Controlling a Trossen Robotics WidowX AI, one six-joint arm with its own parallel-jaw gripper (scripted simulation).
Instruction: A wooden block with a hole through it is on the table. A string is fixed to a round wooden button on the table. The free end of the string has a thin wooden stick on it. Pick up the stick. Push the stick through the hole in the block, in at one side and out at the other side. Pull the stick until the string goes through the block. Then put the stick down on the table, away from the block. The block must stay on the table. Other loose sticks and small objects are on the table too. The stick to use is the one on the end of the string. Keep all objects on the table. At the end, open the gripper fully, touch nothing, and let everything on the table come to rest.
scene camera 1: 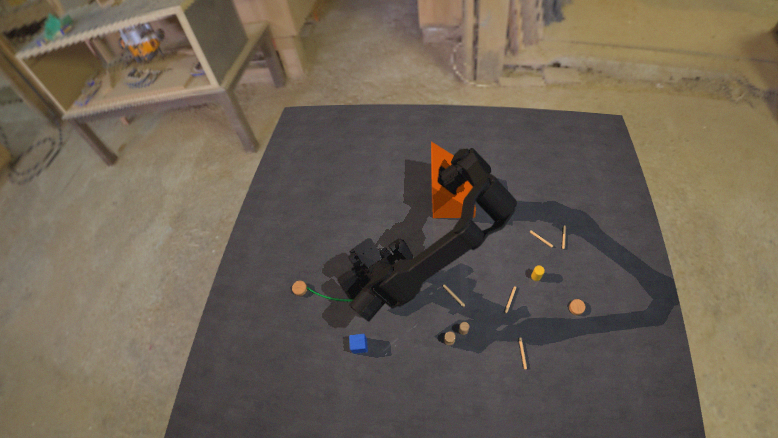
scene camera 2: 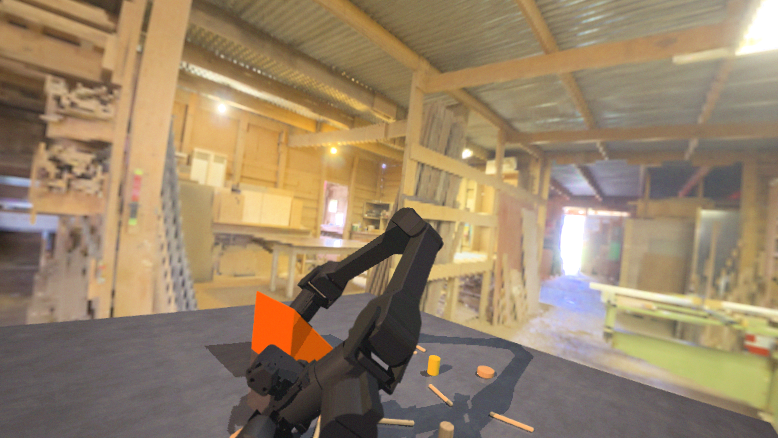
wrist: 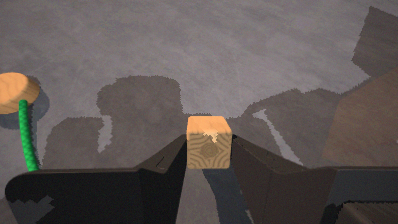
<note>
In view: my gripper [scene camera 1: 366, 262] and a wooden block [wrist: 209, 138].
My gripper is seen too in the wrist view [wrist: 207, 140]. Scene camera 1 does not show the wooden block, which is hidden by my gripper.
</note>
